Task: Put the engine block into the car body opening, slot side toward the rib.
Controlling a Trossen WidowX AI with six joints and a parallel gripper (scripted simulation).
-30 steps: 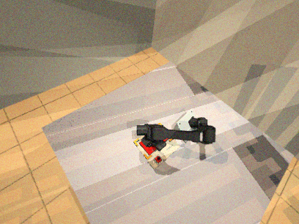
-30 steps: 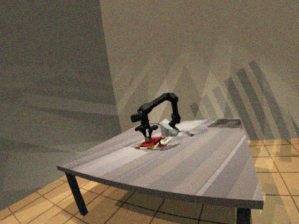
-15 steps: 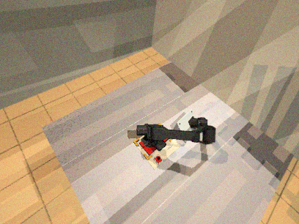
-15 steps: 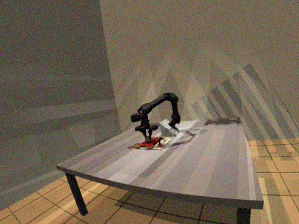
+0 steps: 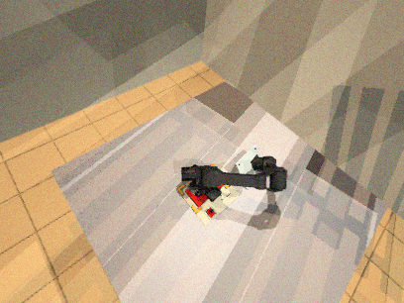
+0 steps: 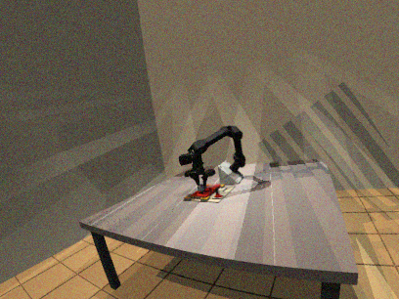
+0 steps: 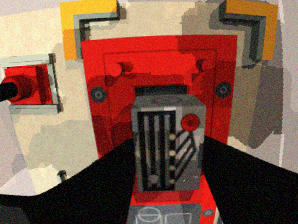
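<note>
Right now the engine block is 10 mm below my gripper tip.
</note>
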